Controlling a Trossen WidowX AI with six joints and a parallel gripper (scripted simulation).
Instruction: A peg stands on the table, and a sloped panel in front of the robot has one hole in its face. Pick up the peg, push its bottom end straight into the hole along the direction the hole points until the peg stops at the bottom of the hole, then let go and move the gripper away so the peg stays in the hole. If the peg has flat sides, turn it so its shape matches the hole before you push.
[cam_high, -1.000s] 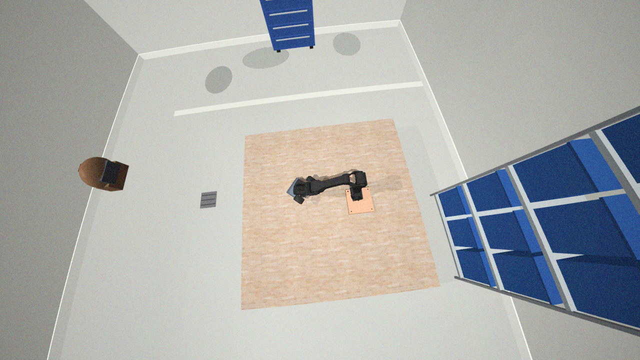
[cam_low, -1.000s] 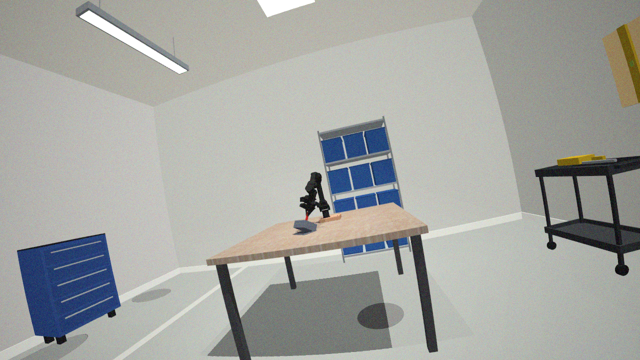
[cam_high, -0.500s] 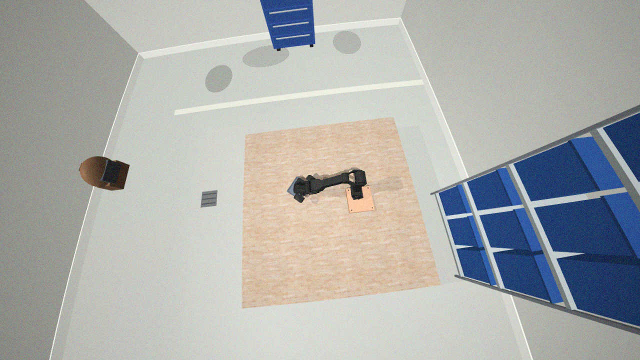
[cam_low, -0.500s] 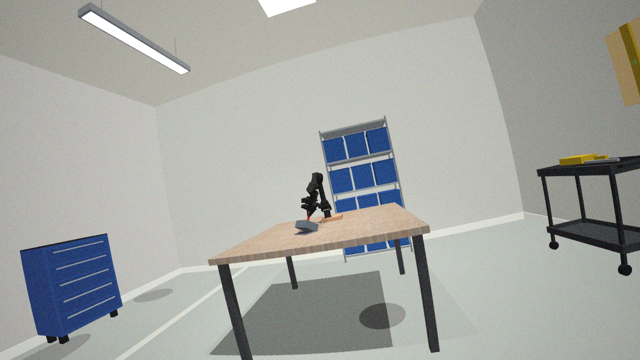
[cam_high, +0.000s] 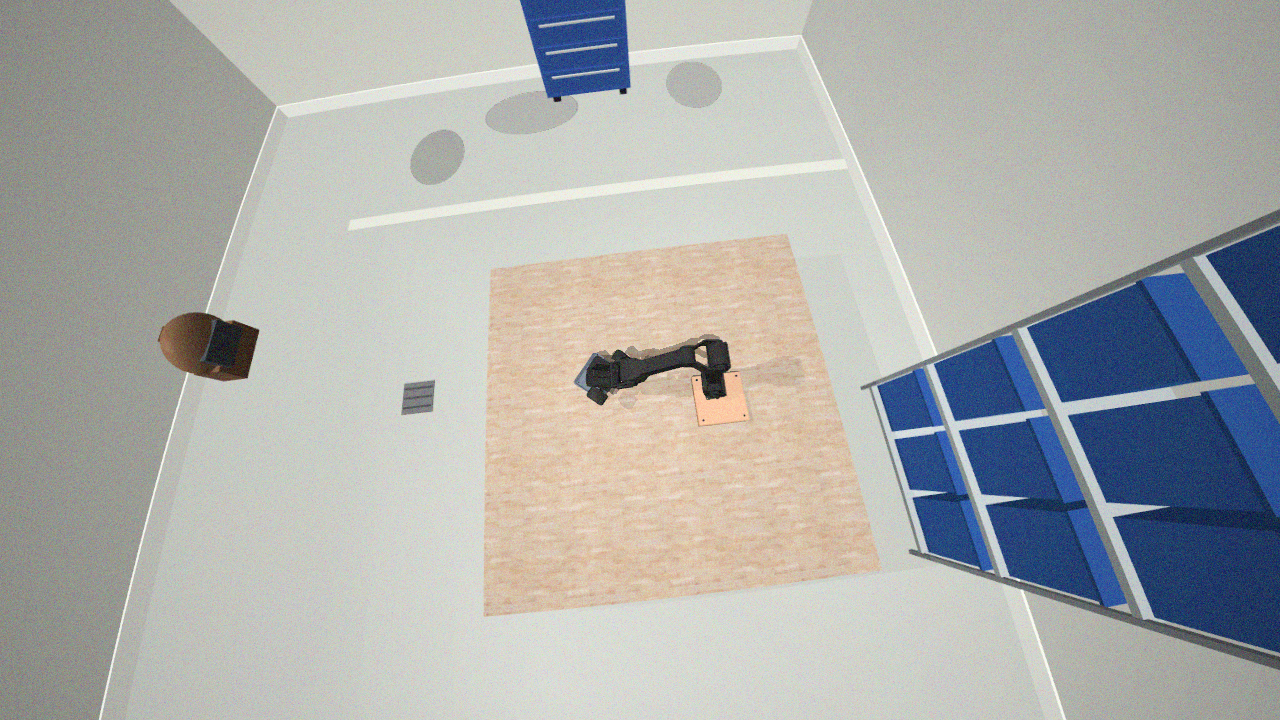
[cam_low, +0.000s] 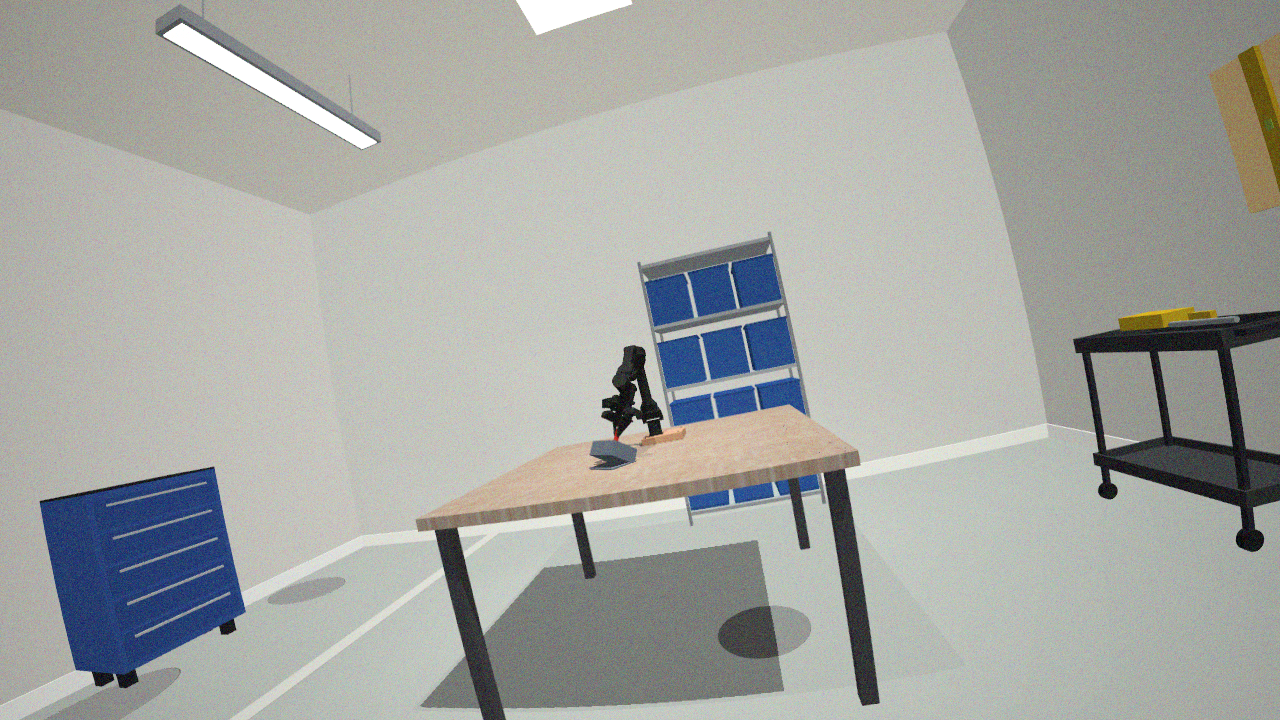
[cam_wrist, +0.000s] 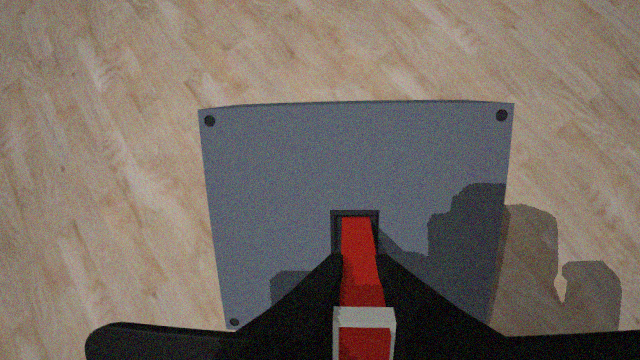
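Now: the sloped panel 50 mm below my gripper tip, 20 mm to the right of it and 20 mm ahead of it. Also, from my gripper tip: red square peg: 10 mm to the left, 10 mm behind, 10 mm above.
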